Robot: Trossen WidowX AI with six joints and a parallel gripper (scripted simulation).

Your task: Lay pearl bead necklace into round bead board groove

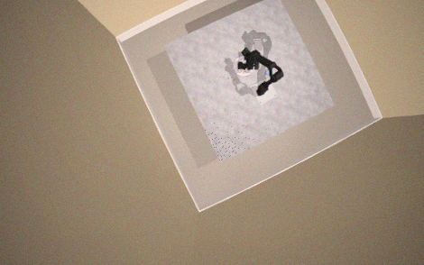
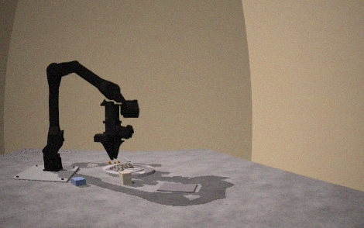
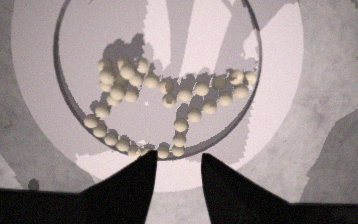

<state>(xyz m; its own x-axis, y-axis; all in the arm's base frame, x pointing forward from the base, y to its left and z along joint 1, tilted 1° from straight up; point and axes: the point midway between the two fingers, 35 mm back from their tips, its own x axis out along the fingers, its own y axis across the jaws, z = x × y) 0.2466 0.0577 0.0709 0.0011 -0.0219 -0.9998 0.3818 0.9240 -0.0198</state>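
My gripper tip is 5 cm short of the round bead board and 4 cm above it. From my gripper tip the other things lie so: flat grey plate (23 cm to the right, 20 cm ahead, 4 cm below); cream cube (17 cm to the right, 5 cm ahead, 3 cm below); blue block (20 cm to the right, 10 cm behind, 4 cm below).
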